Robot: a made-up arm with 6 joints. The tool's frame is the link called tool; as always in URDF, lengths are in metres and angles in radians. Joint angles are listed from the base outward. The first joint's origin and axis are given. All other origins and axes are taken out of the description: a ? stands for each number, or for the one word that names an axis. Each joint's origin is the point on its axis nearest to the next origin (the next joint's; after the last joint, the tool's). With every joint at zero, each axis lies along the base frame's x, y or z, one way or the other. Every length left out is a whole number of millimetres.
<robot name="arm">
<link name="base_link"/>
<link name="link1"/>
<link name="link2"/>
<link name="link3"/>
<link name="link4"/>
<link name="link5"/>
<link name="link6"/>
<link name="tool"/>
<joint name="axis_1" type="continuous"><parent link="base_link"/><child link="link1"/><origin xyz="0 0.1 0.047" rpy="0 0 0"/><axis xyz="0 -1 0"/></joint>
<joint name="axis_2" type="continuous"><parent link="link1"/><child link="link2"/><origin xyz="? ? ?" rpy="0 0 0"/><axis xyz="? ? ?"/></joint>
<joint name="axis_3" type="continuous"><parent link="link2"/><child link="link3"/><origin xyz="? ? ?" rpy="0 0 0"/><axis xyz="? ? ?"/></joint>
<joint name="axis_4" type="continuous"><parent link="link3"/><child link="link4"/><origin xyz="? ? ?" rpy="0 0 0"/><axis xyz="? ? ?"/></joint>
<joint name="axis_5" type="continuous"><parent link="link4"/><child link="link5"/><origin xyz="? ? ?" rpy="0 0 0"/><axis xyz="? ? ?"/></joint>
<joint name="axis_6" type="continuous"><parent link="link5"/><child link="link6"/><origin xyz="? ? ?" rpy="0 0 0"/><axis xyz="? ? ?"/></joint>
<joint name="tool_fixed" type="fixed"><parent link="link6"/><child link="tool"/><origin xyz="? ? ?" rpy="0 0 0"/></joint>
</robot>
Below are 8 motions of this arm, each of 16 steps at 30 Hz.
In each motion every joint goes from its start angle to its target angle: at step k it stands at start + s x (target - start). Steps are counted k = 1, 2, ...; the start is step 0. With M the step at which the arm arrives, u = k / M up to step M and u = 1 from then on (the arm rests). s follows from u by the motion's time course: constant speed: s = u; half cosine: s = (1 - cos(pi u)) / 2; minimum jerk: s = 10 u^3 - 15 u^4 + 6 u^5.
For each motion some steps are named. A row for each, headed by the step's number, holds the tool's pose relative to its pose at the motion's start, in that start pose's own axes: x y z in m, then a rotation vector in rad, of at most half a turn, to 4 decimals.
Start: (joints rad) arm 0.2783 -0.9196 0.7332 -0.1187 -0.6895 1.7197
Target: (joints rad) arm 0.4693 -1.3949 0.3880 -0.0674 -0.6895 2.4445
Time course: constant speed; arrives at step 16
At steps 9, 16:
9: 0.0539 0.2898 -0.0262 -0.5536 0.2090 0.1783
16: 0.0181 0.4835 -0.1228 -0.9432 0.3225 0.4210

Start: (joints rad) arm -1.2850 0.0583 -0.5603 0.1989 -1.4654 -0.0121
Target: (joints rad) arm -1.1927 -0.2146 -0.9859 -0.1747 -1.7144 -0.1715
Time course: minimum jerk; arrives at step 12
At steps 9, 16:
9: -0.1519 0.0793 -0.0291 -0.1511 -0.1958 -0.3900
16: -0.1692 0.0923 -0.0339 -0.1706 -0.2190 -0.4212

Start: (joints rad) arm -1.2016 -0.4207 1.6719 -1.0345 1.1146 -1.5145
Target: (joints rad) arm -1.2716 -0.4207 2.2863 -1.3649 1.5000 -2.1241
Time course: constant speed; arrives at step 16
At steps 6, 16:
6: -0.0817 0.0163 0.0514 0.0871 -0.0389 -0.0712
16: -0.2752 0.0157 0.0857 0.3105 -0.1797 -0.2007

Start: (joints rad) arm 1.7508 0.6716 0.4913 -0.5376 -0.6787 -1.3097
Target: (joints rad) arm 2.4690 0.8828 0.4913 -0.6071 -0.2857 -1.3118
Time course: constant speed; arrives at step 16
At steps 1, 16:
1: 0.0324 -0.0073 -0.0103 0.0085 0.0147 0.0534
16: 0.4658 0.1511 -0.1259 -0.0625 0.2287 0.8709

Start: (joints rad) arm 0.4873 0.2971 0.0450 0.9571 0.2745 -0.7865
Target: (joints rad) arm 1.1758 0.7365 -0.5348 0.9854 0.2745 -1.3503
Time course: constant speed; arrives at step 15
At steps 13, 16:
13: 0.4230 -0.1471 0.0549 0.2344 0.3287 -0.1592
16: 0.4752 -0.1373 0.0799 0.2371 0.3502 -0.1981

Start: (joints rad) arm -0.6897 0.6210 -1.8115 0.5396 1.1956 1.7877
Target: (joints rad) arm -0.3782 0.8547 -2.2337 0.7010 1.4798 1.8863
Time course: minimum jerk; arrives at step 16
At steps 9, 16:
9: -0.0863 -0.0945 -0.0520 -0.0576 0.0266 -0.0029
16: -0.1472 -0.1607 -0.0695 -0.1039 0.0705 -0.0277

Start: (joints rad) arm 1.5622 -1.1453 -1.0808 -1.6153 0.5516 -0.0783
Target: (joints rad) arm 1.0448 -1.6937 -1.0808 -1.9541 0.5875 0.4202
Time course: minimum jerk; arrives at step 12
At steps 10, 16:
10: 0.0938 0.3072 -0.5517 -0.1901 0.5483 0.3458
16: 0.0896 0.3193 -0.5724 -0.1956 0.5655 0.3628

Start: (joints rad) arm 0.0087 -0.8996 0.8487 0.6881 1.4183 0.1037
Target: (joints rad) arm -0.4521 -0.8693 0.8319 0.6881 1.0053 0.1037
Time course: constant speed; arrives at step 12
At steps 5, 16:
5: -0.0198 -0.0450 -0.0035 0.1487 0.1446 -0.1453
16: -0.0492 -0.0974 -0.0065 0.3191 0.3892 -0.3423

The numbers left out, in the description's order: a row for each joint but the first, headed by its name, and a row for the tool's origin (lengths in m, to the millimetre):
axis_2: xyz -0.09 0 -0.567, axis 0 0 1
axis_3: xyz -0.104 0.007 0, axis 0 -1 0
axis_4: xyz 0.342 0 -0.098, axis 1 0 0
axis_5: xyz 0 0.056 0.019, axis 0 0 1
axis_6: xyz 0.098 -0.166 0, axis -1 0 0
tool: xyz 0 -0.101 0.382

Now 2 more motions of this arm.
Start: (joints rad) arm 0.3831 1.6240 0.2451 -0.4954 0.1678 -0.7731
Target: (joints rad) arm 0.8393 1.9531 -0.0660 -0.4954 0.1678 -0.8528
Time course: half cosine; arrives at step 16
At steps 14, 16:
14: 0.1408 -0.0665 -0.1379 -0.2927 0.5188 0.1689
16: 0.1437 -0.0710 -0.1442 -0.3059 0.5410 0.1712

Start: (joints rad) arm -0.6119 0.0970 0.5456 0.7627 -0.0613 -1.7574
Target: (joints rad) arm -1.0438 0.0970 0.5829 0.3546 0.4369 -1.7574
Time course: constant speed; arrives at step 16
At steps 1, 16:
1: -0.0072 0.0115 -0.0031 -0.0240 0.0102 -0.0182
16: -0.0782 0.1245 -0.1037 -0.3010 0.1838 -0.4276

